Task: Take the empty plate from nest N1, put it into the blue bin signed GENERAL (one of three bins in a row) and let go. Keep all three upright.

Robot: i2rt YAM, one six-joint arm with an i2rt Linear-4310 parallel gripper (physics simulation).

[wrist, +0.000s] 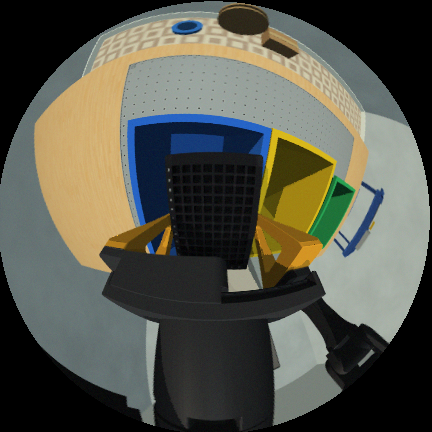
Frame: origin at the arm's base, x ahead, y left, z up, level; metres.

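Where they show: gripper, fingertip midpoint: (213, 217).
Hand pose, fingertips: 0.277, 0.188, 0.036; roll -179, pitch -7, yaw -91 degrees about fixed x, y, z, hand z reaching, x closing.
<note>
Things, the pixels of their top centre, and the offset from my fingertips, as dx, dy, dz. Level surfaces: height alone.
- plate, middle of its top: (216, 237) +0.002, +0.001, +0.032
- blue bin, middle of its top: (194, 208) +0.010, +0.018, -0.005
- yellow bin, middle of its top: (294, 210) -0.004, -0.114, -0.005
- green bin, middle of its top: (330, 221) -0.042, -0.253, -0.005
- grey perforated board, its level: dz -0.185
- wooden table, its level: dz -0.198
My gripper (213, 217) has its orange fingers on the two long sides of a black plate with a grid of square wells and is shut on it. The plate (216, 182) stands out ahead of the fingers in the middle of the view. Its far end overlaps the blue bin (195, 118), whose far wall and left side show around it; the plate hides much of the bin's inside. How high the plate is over the bin is hard to tell. The yellow bin (300, 200) and the green bin (334, 215) stand upright in a row to the right. No sign shows on the bins.
The bins stand on a grey perforated board (200, 85) on a wooden table (70, 150). Beyond the table are a round brown object (243, 20), a blue ring-shaped dish (187, 27) and a brown box (280, 43). A blue frame (371, 215) stands off the right edge.
</note>
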